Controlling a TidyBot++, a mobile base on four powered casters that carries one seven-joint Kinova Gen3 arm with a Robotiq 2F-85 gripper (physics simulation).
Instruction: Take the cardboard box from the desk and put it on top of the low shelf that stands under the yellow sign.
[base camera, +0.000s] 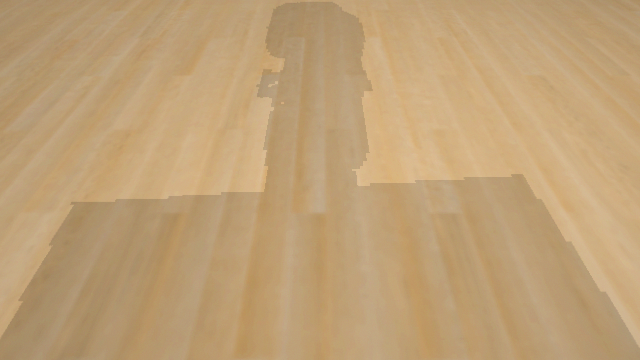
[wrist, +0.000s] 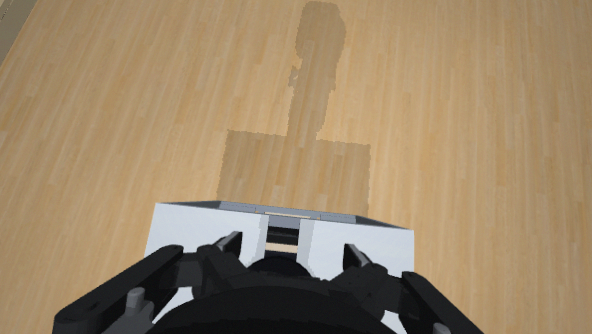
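Observation:
My gripper is open, with its two black fingers wide apart and no object between them. It hangs over the white top of the robot's own base in the lower part of the wrist view. The cardboard box, the desk, the low shelf and the yellow sign do not show in either view.
A light wooden floor stretches ahead of the base. The robot's shadow falls on it straight ahead. A greyish strip, too partial to name, runs along the top left corner of the wrist view.

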